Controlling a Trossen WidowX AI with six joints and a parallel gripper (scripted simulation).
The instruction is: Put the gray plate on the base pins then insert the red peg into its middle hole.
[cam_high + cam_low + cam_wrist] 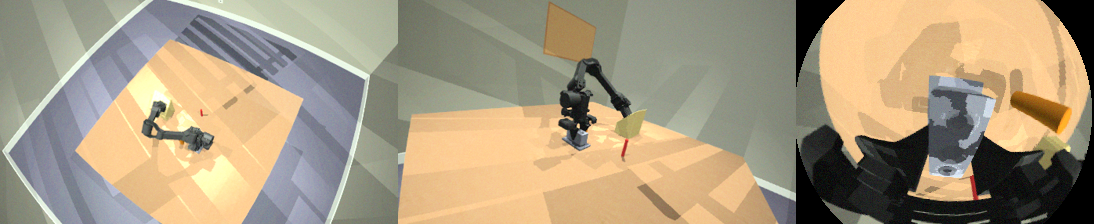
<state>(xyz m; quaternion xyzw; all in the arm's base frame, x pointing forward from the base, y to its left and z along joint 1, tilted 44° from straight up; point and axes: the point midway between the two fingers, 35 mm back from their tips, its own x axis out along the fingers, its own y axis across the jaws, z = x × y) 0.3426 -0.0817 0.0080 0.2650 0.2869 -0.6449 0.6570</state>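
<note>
The gray plate lies 3 cm above my gripper tip. The rest, counted from my gripper tip: red peg 11 cm behind, 19 cm to the left, 2 cm above; base 1 cm below; orange cylinder 11 cm behind, 5 cm to the right, 2 cm above.
</note>
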